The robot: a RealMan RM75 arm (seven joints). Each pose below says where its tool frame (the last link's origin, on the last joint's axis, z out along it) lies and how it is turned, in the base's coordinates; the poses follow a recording.
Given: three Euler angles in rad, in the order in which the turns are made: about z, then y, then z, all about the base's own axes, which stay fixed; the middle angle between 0 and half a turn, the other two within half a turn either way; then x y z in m.
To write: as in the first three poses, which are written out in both.
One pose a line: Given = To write
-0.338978, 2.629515, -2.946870, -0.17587, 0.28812, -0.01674 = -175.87, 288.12, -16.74, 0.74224, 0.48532, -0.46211, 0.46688, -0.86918, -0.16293
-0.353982, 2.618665, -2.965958, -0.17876, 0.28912, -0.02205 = -178.76, 289.12, -22.05, 0.73958, 0.48330, -0.46845, 0.45959, -0.87110, -0.17312
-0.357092, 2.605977, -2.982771, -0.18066, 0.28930, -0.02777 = -180.66, 289.30, -27.77, 0.74028, 0.47258, -0.47818, 0.44499, -0.87758, -0.17840
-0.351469, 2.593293, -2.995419, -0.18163, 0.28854, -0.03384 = -181.63, 288.54, -33.84, 0.74255, 0.45731, -0.48937, 0.42743, -0.88606, -0.17945
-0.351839, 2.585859, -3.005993, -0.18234, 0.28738, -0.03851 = -182.34, 287.38, -38.51, 0.74356, 0.44927, -0.49525, 0.41698, -0.89055, -0.18181
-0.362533, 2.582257, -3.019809, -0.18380, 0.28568, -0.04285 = -183.80, 285.68, -42.85, 0.74356, 0.44829, -0.49613, 0.41196, -0.89156, -0.18818
